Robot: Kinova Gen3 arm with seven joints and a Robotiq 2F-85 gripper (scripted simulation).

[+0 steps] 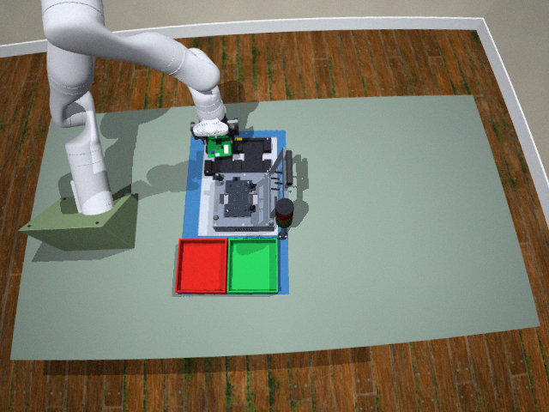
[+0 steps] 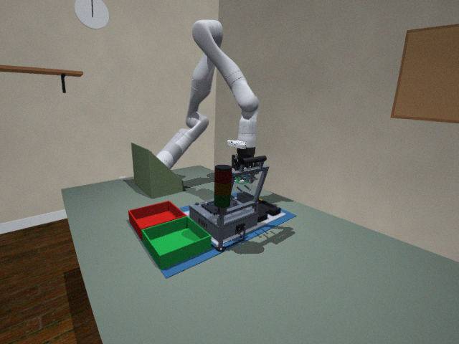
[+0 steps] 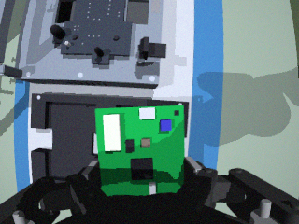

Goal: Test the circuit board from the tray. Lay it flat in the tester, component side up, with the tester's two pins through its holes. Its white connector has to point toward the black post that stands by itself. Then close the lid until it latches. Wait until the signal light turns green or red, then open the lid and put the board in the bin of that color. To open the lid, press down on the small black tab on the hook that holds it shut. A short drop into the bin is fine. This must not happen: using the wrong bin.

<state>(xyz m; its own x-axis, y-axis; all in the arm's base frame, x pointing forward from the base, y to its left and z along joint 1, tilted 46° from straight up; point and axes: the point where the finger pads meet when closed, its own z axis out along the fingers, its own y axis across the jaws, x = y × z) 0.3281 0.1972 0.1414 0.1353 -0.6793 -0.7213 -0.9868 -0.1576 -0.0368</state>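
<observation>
Right now my hand is right at the green circuit board. Round my hand: nest: 7 cm ahead, 16 cm to the right, 5 cm below; then black latch hook: 11 cm to the right, 3 cm below; then clear lid: 19 cm ahead, 16 cm to the right, 6 cm above.
</observation>
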